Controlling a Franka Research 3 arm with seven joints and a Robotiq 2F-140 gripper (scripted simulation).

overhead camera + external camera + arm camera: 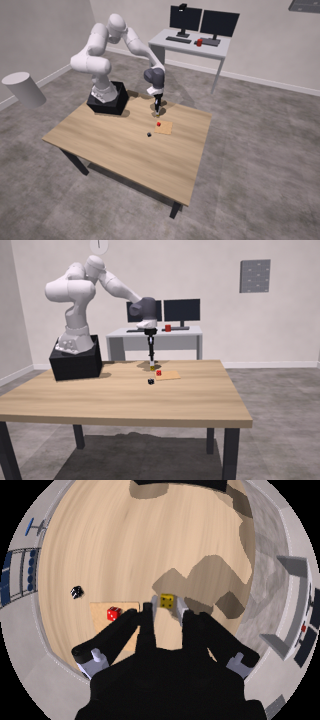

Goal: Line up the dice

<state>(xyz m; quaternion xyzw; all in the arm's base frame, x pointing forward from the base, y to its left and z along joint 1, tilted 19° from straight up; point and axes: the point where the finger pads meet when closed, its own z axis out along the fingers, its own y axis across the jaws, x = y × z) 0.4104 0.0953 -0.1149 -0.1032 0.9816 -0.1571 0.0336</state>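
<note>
The yellow die lies 5 cm below my hand. The rest, counted from my hand: black die: 24 cm to the right, 5 cm below, 4 cm ahead; then red die: 11 cm to the right, 6 cm ahead, 5 cm below; then tan mat: 11 cm to the right, 11 cm ahead, 6 cm below.
</note>
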